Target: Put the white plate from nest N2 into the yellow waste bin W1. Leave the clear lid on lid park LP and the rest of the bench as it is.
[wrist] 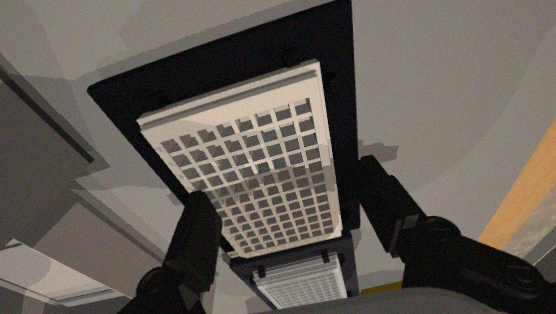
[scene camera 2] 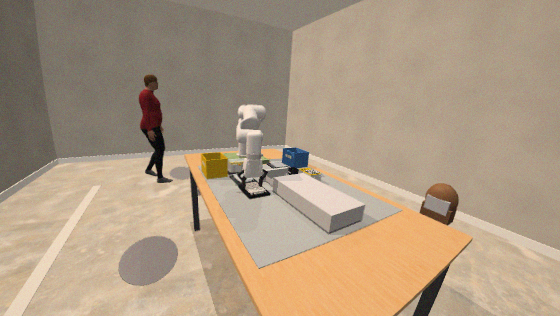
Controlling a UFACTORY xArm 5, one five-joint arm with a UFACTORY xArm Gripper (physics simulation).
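Where they show: gripper, between the fingertips: (wrist: 283, 191) (scene camera 2: 252, 187); arm's base, origin of its link: (scene camera 2: 244, 155).
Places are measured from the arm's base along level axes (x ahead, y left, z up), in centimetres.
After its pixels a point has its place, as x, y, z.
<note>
The white plate (scene camera 2: 255, 188) @(67.7, -18.7, -0.5) (wrist: 270, 200) @(65.1, -18.7, -0.4) lies flat in the black nest N2 (scene camera 2: 259, 195) @(73.4, -18.9, -2.0) (wrist: 220, 65) @(72.8, -18.6, -1.8). My gripper (scene camera 2: 253, 181) @(65.8, -19.7, -0.3) (wrist: 283, 191) @(65.8, -19.7, -0.3) is open and empty, low over the plate, with its fingers spread across the plate's width. In the wrist view the left finger overlaps the plate's left edge and the right finger is beside the nest's right edge; the exact height is unclear. The clear lid (wrist: 305, 286) @(50.7, -18.5, -0.6) lies on the dark lid park LP beyond N2. The yellow waste bin W1 (scene camera 2: 214, 166) @(38.8, -33.8, 4.7) (wrist: 381, 289) @(38.7, -28.2, -2.4) stands past the nest, near the table's edge; its inside is not visible.
A long white box (scene camera 2: 320, 201) @(102.8, -4.3, 5.4) stands beside N2. A blue bin (scene camera 2: 295, 158) @(38.4, 26.6, 4.9), a yellow-topped rack (scene camera 2: 311, 172) @(68.9, 17.8, 4.7) and a green surface (scene camera 2: 232, 156) @(2.3, -11.0, 0.2) are farther back. A person in red (scene camera 2: 151, 112) stands on the floor beyond the table.
</note>
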